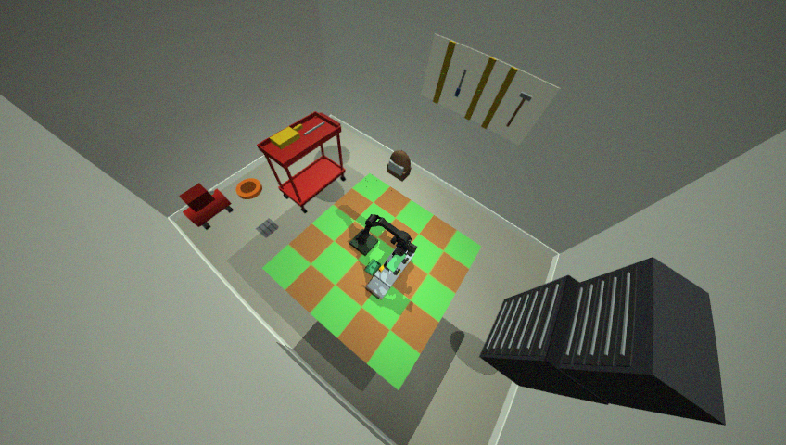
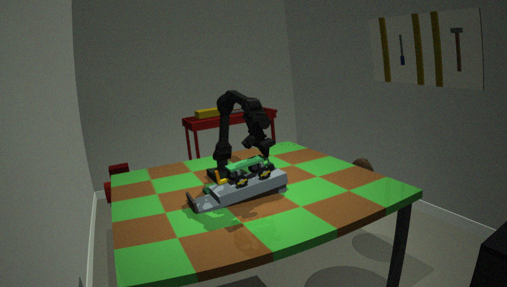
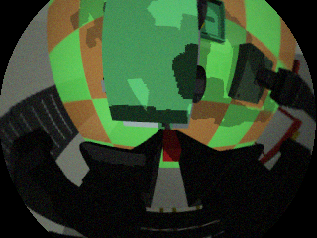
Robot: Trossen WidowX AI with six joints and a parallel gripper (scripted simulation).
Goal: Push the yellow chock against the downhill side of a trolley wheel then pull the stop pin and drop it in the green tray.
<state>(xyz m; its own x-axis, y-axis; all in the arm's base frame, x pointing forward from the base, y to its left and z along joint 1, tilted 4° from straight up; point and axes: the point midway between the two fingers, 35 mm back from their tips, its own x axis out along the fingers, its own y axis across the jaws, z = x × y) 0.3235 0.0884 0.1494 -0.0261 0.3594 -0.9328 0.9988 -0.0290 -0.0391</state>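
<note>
My gripper tip is 110 mm past the green tray, 220 mm to the left of it and 160 mm above it. The rest, counted from my gripper tip: grey ramp (20 mm ahead, 110 mm to the right, 100 mm below); red-headed stop pin (right at my gripper tip); trolley (20 mm ahead, 110 mm to the right, 40 mm below).
</note>
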